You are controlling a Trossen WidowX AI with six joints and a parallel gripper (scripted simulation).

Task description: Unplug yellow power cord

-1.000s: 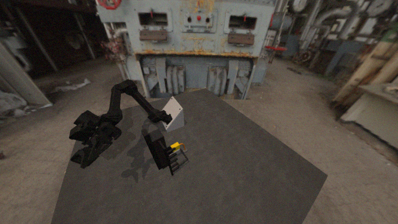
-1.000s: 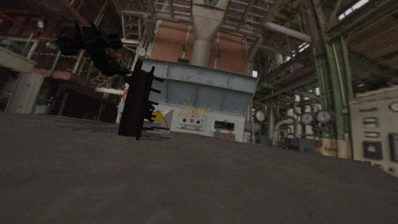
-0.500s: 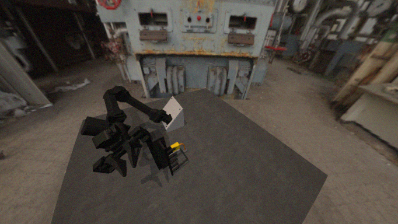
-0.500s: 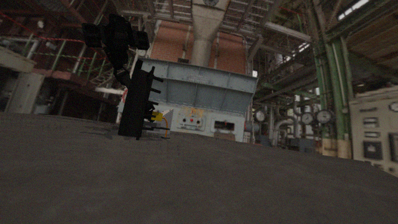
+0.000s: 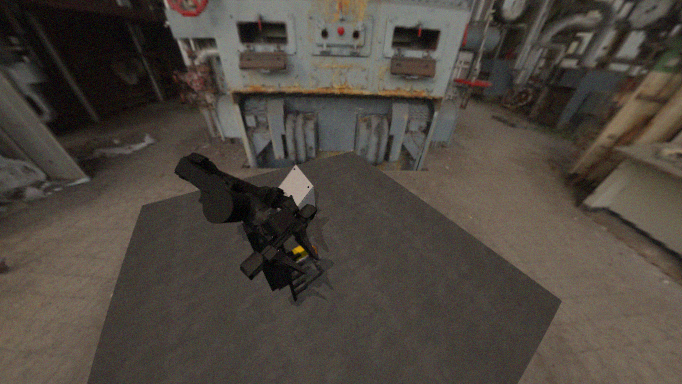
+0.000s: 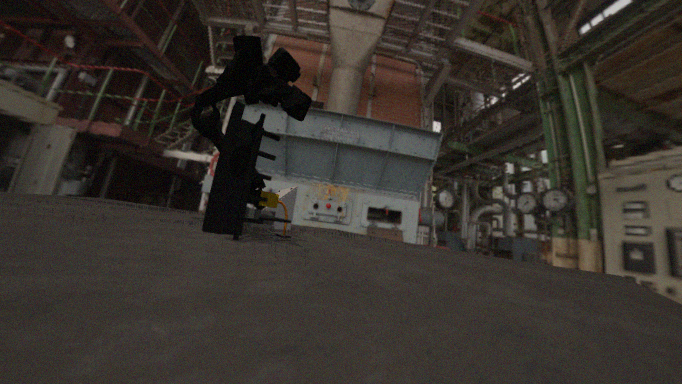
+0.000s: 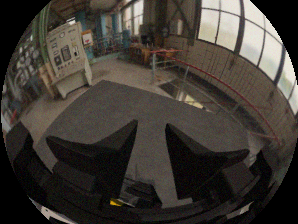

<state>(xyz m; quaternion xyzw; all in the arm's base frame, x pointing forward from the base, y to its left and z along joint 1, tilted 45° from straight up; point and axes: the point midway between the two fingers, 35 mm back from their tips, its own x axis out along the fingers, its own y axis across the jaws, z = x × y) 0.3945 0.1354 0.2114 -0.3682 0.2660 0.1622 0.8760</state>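
My gripper tip is now 17 cm past the yellow plug, 1 cm to the left of it and 18 cm above it.
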